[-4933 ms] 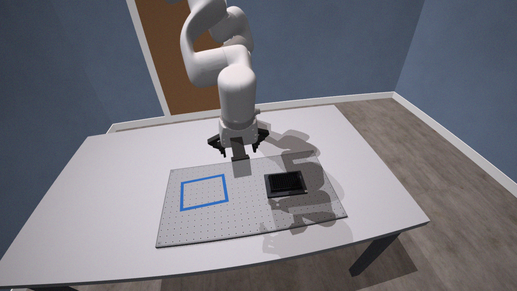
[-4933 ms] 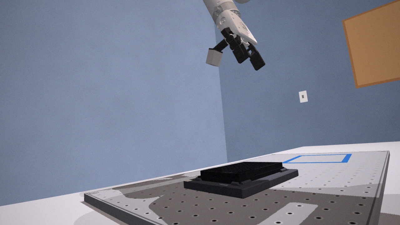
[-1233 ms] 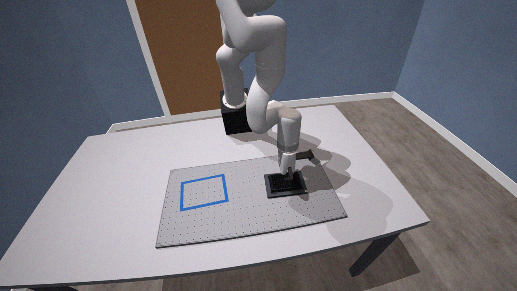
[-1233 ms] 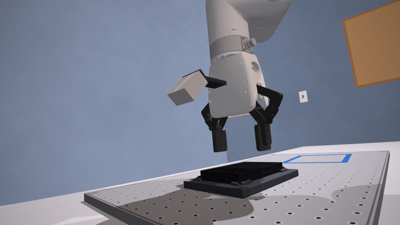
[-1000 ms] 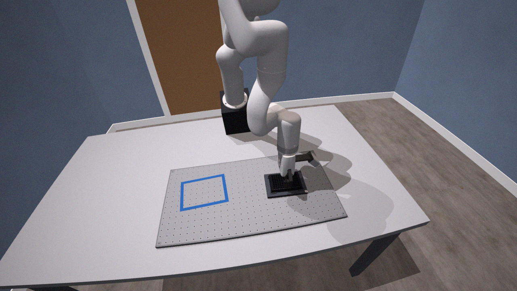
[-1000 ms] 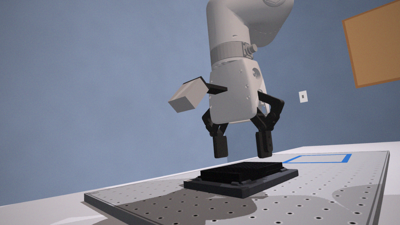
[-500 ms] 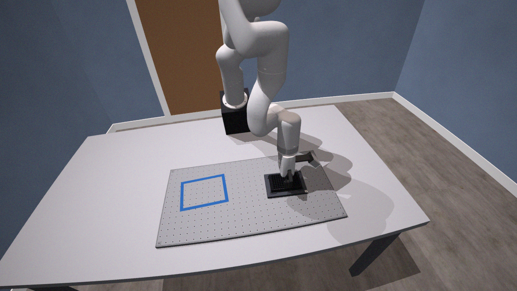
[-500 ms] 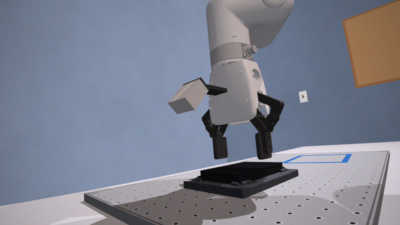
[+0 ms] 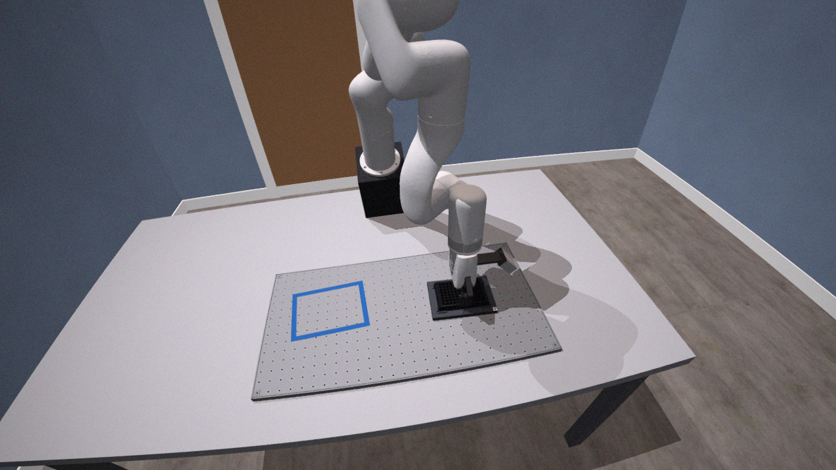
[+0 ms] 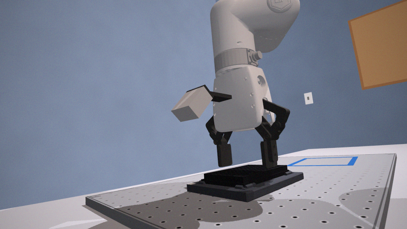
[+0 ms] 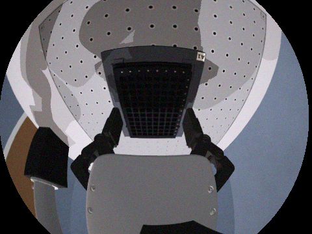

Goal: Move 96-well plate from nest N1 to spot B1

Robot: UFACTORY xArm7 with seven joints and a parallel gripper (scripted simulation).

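Now: the black 96-well plate 20 mm below my hand. Round my hand: dark plate nest N1 (30 mm below); label (70 mm to the left, 60 mm ahead, 30 mm below).
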